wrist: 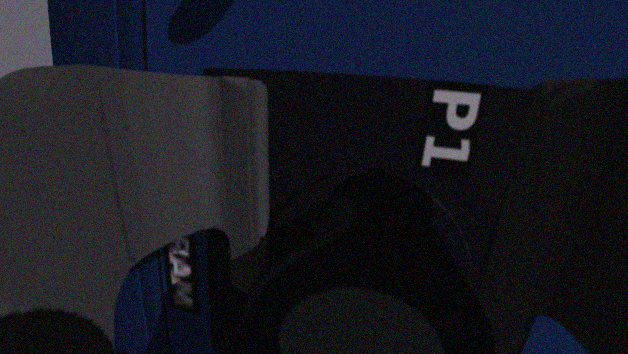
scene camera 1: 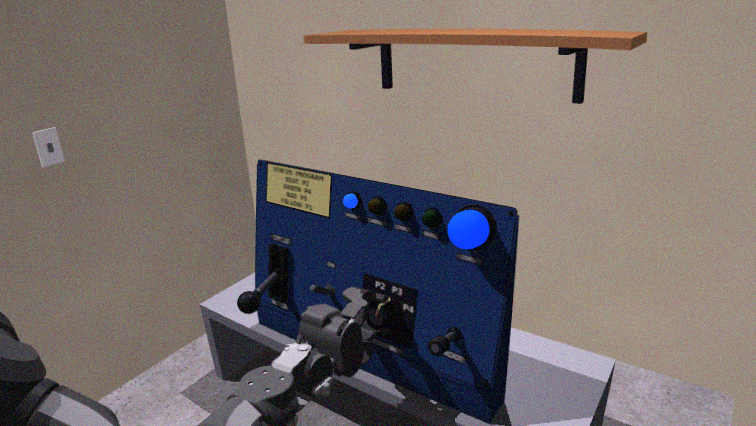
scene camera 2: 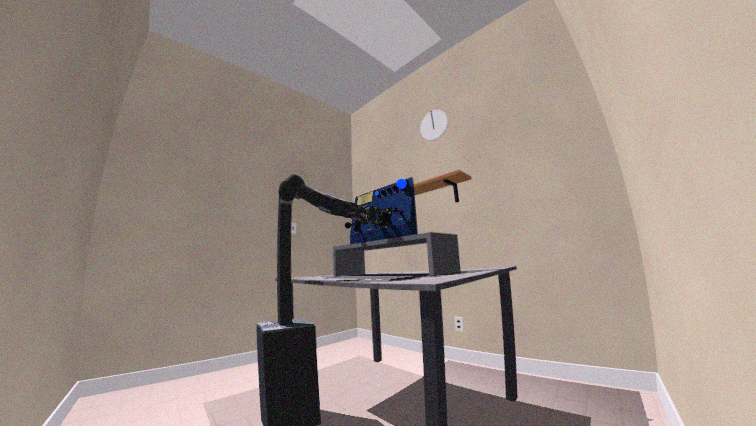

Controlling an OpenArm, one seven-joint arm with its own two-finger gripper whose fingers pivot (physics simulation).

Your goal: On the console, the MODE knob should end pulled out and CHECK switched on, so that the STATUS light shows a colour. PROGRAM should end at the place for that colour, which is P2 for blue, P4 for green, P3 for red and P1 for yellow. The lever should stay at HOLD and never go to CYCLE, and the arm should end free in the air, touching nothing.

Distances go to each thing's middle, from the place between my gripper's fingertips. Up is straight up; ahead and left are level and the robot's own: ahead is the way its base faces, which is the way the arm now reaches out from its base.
The blue console [scene camera 1: 449,262] is 40 mm to the left of my hand and 30 mm above it.
